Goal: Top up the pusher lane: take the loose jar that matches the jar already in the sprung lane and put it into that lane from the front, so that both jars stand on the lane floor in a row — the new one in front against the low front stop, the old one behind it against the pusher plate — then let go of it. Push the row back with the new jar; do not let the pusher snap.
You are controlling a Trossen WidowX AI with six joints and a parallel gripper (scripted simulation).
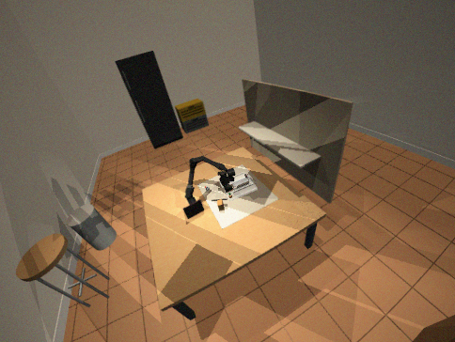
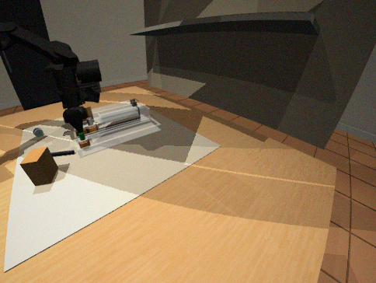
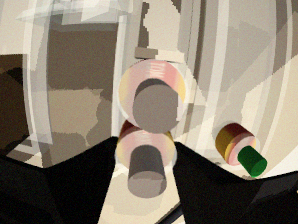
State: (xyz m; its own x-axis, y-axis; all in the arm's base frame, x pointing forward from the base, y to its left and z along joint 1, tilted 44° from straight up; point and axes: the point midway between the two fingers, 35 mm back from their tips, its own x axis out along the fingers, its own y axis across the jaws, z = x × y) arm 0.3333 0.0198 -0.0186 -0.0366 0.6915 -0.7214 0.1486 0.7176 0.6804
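Right now the pale mat is 60 mm ahead of my gripper tip, 20 mm to the right of it and 30 mm below it. From my gripper tip the other things lie so: pusher plate (150 mm ahead, 10 mm to the left, 20 mm above); then thin black stick (110 mm behind, 40 mm to the right, 20 mm below).
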